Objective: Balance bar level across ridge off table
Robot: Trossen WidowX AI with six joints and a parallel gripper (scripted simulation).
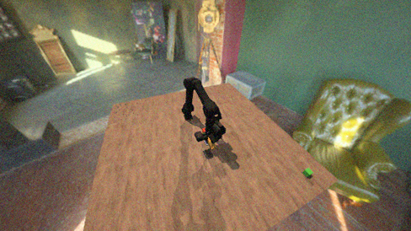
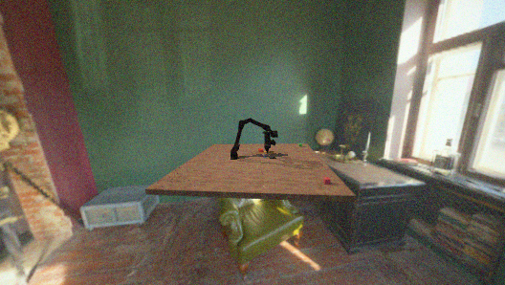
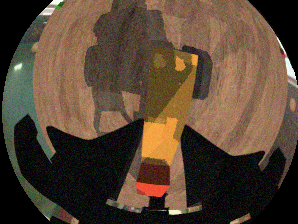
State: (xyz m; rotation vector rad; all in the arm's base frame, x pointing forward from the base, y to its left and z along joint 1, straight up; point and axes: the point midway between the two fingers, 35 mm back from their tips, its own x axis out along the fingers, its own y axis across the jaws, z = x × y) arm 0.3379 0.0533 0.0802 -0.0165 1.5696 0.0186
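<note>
My gripper tip is now 40 mm past the bar and 10 mm below it. Also, from my gripper tip: small green cube (450 mm to the left, 400 mm ahead, 30 mm below); then small red cube (550 mm to the right, 400 mm ahead, 30 mm below).
</note>
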